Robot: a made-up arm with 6 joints.
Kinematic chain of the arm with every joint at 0, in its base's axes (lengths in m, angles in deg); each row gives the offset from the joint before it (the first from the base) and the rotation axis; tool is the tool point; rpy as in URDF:
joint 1: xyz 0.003 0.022 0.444 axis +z
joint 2: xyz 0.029 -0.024 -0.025 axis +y
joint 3: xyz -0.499 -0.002 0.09 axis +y
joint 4: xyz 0.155 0.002 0.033 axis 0.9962 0 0.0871
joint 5: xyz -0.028 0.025 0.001 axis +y
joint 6: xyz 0.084 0.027 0.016 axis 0.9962 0 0.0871
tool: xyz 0.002 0.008 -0.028 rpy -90 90 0
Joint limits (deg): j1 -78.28..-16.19 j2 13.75..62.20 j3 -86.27..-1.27 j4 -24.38..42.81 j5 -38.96..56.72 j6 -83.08..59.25
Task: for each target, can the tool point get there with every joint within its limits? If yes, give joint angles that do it. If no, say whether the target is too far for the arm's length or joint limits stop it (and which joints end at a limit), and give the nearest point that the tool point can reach.
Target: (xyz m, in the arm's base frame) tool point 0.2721 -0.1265 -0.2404
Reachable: no: joint limits stop it (at a limit: joint 1, joint 2, joint 3, joint 4, joint 6) | nearest point -0.0239 0.2774 0.5355 | short by 0.923 m
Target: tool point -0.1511 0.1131 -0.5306
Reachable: no: too far | nearest point -0.2362 0.1634 0.5262 | short by 1.061 m
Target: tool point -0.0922 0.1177 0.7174
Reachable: yes | joints -43.63 33.76 -19.46 -11.12 15.64 -51.99
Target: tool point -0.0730 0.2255 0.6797
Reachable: yes | joints -56.88 18.48 -24.89 -2.51 22.79 31.18
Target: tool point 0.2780 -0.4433 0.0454
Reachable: no: joint limits stop it (at a limit: joint 1, joint 2, joint 3, joint 6) | nearest point 0.0617 0.0129 0.7419 | short by 0.860 m
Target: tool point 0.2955 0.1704 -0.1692
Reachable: no: joint limits stop it (at a limit: joint 1, joint 2, joint 3, joint 4, joint 5, joint 6) | nearest point -0.0305 0.2894 0.5282 | short by 0.779 m
